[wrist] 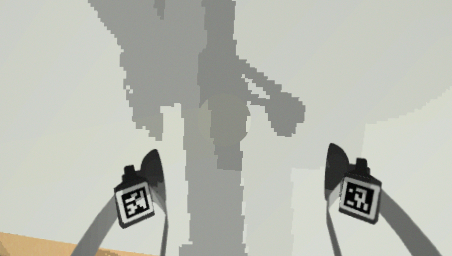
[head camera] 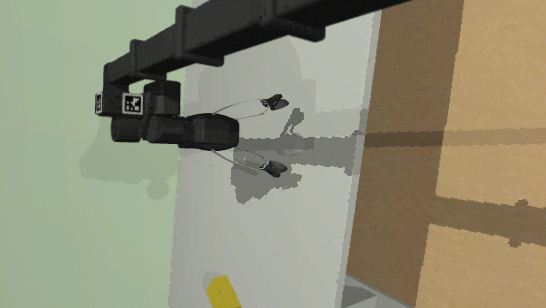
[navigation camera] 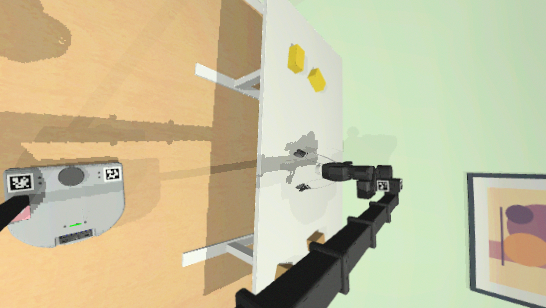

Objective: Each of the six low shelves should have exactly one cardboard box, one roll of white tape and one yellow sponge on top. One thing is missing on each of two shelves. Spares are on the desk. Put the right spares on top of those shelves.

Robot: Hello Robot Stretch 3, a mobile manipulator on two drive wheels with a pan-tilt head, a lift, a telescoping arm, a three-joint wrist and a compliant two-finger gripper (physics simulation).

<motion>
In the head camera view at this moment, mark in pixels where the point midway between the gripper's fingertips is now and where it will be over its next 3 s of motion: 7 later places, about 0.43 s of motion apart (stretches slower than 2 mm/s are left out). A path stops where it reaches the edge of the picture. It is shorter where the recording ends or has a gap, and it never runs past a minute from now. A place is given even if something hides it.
My gripper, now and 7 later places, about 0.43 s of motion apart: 285,136; 290,136; 304,137; 306,136; 306,138; 304,136; 289,134; 277,134
</motion>
